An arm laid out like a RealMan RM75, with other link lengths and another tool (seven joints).
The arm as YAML. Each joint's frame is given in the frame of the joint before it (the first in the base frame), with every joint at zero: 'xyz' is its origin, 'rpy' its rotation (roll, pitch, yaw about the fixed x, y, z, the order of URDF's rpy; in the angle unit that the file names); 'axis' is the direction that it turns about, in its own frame. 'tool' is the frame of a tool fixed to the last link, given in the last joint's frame.
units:
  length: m
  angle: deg
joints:
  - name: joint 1
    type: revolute
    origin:
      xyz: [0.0, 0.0, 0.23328]
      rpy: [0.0, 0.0, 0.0]
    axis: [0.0, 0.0, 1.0]
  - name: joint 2
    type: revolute
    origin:
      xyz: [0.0, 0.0, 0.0]
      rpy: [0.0, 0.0, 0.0]
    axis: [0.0, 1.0, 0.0]
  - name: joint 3
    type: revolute
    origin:
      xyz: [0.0, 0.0, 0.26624]
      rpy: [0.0, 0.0, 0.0]
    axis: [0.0, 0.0, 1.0]
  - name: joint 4
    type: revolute
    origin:
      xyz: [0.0, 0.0, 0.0]
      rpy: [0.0, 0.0, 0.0]
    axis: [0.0, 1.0, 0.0]
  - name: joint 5
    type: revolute
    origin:
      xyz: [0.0, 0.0, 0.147]
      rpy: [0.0, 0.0, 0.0]
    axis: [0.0, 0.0, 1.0]
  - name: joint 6
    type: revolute
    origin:
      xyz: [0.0, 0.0, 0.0]
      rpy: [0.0, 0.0, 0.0]
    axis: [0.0, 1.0, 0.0]
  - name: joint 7
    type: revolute
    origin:
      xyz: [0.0, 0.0, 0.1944]
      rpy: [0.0, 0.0, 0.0]
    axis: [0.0, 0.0, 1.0]
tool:
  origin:
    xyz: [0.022, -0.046, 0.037]
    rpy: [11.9, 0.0, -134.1]
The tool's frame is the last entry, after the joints.
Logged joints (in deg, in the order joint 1, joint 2, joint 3, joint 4, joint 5, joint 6, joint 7), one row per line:
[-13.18, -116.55, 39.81, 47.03, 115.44, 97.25, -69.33]
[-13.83, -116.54, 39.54, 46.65, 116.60, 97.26, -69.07]
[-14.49, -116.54, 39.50, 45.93, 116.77, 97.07, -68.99]
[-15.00, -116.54, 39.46, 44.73, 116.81, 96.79, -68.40]
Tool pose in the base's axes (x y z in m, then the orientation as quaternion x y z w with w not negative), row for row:
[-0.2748, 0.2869, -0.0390, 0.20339, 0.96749, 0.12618, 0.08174]
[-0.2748, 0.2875, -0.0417, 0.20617, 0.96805, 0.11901, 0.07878]
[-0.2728, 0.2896, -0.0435, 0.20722, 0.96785, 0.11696, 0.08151]
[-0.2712, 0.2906, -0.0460, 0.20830, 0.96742, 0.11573, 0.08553]
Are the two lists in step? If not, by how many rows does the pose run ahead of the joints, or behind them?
They are in step.
